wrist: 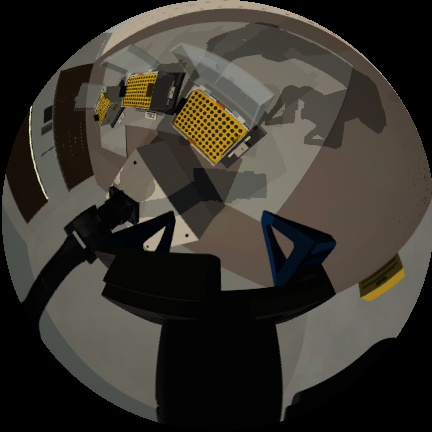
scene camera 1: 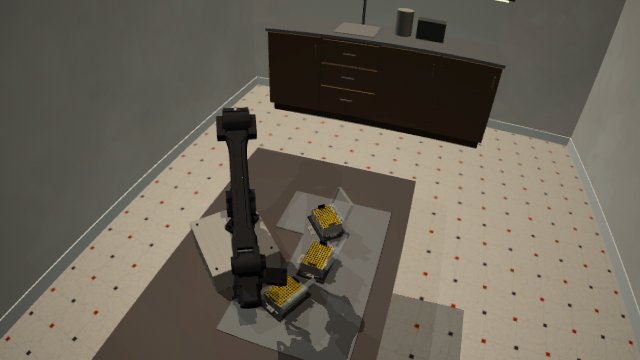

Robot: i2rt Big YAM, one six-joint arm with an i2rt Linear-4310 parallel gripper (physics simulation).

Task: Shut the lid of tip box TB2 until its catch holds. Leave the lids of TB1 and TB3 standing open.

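Places are measured from the arm's base along level axes (x back, y right, z up), in metres.
Pixels of known places: gripper, fingertip midpoint: [wrist: 217,215]; arm's base, link origin: [wrist: 124,204].
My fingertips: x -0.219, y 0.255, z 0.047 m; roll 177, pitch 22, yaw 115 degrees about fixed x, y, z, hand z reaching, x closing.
Observation:
For each thing: its middle in the pictures, then the offset to it from my fingertips. Level surfaces: height alone.
- Tip box TB2, body centre: [wrist: 134,89] [scene camera 1: 317,253] dx -0.084, dy -0.296, dz -0.100 m
- nearer box, body centre: [wrist: 202,123] [scene camera 1: 284,289] dx -0.053, dy -0.098, dz -0.100 m
- farther box, body centre: [scene camera 1: 326,215] [wrist: 100,106] dx -0.025, dy -0.499, dz -0.100 m
- grey mat, surface height: dz -0.164 m
- brown surface, surface height: dz -0.167 m
Tip box TB2 [scene camera 1: 318,255] [wrist: 140,90], with yellow tips, is the middle of three boxes; its label [wrist: 151,116] shows in the wrist view. Its clear lid [wrist: 129,57] stands open on the far side from the arm. The nearer box [scene camera 1: 285,291] [wrist: 210,125] has its clear lid [wrist: 230,82] standing open. The farther box [scene camera 1: 327,218] [wrist: 103,106] also has its lid [scene camera 1: 341,196] [wrist: 90,96] open. I cannot read which is TB1 or TB3. My gripper [wrist: 217,215] is open and empty, apart from the boxes; its blue fingers are hidden in the scene view.
The boxes stand on a grey mat [scene camera 1: 372,235] over a brown surface [scene camera 1: 395,200]. The black arm [scene camera 1: 240,175] rises from a pale base block [scene camera 1: 212,245] beside them. A dark cabinet [scene camera 1: 400,90] stands against the back wall. A yellow-edged object [wrist: 382,280] shows at right in the wrist view.

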